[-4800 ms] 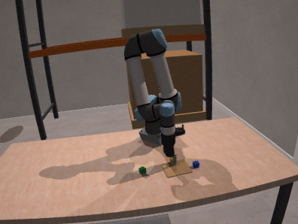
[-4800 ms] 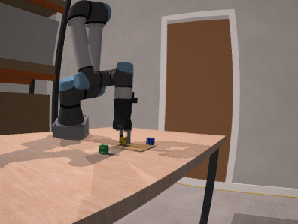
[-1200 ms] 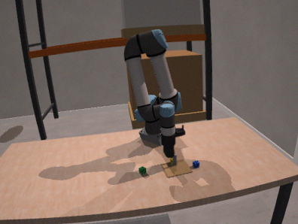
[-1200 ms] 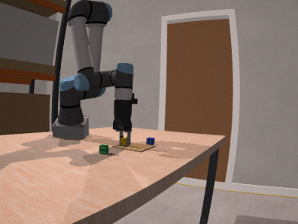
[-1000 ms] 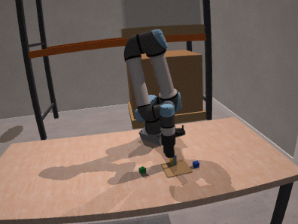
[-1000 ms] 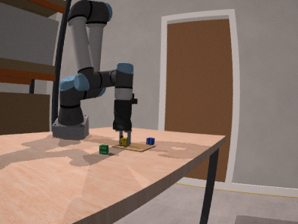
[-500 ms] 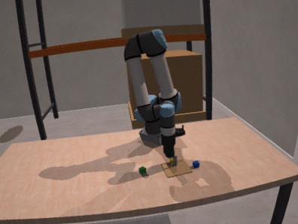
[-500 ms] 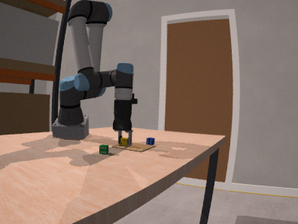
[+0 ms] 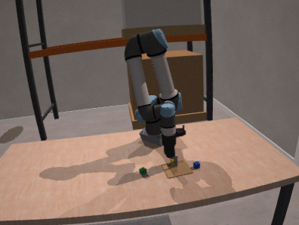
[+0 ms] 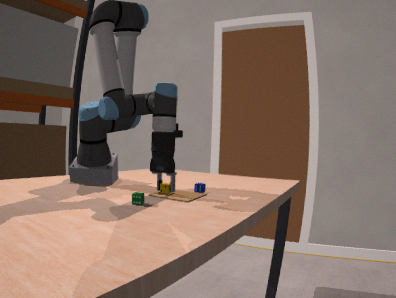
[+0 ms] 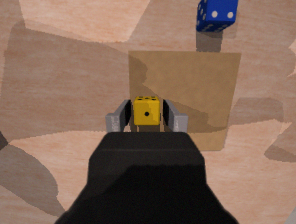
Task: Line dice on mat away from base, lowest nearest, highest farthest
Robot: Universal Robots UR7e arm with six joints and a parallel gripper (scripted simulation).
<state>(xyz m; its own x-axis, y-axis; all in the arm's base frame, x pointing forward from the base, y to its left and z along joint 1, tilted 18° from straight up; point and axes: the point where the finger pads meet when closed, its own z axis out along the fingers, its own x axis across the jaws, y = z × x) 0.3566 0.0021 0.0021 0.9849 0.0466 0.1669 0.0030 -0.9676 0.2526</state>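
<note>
My hand is 1 cm above the yellow die. Also, from my hand: tan mat 5 cm ahead, 2 cm below; green die 18 cm to the right, 2 cm ahead, 1 cm below; blue die 11 cm to the left, 7 cm ahead, 1 cm below.
</note>
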